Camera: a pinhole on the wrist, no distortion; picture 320 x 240 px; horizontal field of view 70.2 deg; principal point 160.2 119.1 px. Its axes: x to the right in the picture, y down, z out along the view. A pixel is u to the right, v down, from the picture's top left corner.
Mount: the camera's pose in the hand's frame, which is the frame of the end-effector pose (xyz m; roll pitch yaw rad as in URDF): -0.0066 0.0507 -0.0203 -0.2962 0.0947 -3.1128
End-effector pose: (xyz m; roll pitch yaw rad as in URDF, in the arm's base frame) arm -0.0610 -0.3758 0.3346 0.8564 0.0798 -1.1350
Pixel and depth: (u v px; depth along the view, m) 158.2 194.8 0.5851
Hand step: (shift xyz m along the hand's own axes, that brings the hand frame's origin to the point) -0.0387 -0.3072 0.4808
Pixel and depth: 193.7 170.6 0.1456
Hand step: -0.0380 -0.0242 0.1067
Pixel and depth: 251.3 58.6 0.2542
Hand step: -0.1324 0.0375 0.2318
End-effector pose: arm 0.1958 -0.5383 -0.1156 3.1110 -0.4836 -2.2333
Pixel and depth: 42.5 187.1 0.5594
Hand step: 0.2445 -0.2653 0.4911
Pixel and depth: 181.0 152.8 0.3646
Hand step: -0.0667 -0.1091 0.3080
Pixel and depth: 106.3 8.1 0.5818
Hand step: 0.0671 0.1544 0.6291
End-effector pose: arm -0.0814 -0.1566 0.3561 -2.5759 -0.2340 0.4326
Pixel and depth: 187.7 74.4 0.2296
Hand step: -0.0555 0.0254 0.2088
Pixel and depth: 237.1 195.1 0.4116
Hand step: -0.1711 -0.2057 0.3185
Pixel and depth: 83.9 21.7 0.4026
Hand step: 0.0852 0.1006 0.4259
